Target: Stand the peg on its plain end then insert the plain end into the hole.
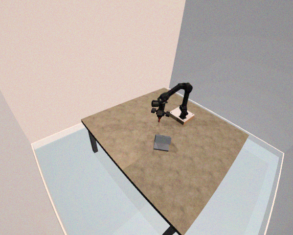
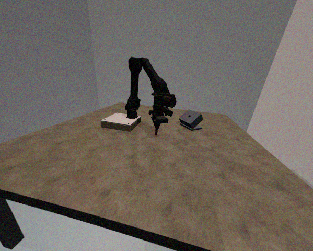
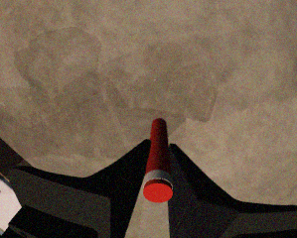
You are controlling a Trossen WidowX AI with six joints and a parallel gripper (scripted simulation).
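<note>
Right now my gripper tip is 16 cm short of the grey sloped panel, 26 cm to the right of it and 3 cm below it. Also, from my gripper tip: red peg (2 cm above).
</note>
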